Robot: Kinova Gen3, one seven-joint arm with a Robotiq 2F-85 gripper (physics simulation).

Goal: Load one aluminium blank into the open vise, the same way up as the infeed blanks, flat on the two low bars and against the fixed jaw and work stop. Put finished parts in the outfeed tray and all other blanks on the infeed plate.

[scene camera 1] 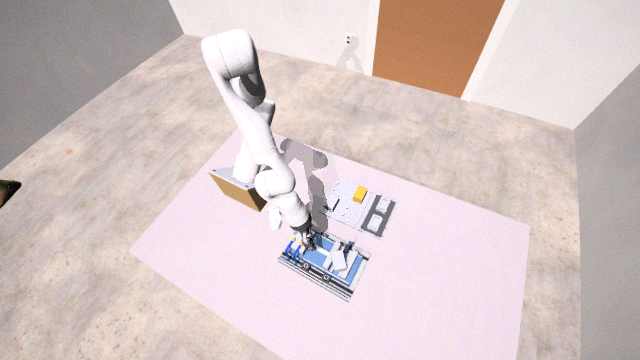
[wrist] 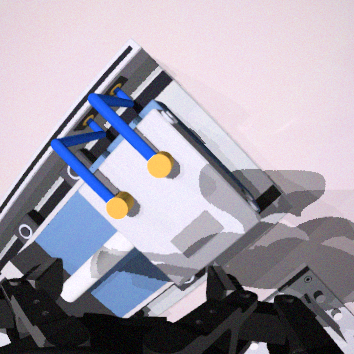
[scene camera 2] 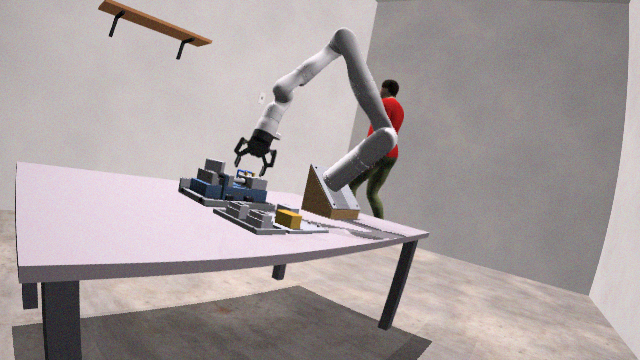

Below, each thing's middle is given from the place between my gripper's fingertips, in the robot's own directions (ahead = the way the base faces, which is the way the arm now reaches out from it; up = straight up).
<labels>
My gripper is now 24 cm to the right of the infeed plate (scene camera 1: 345, 189), 11 cm above it and 5 cm short of it. The rest, counted from my hand: dark outfeed tray (scene camera 1: 389, 212) 22 cm to the left, 20 cm ahead, 11 cm below.
</labels>
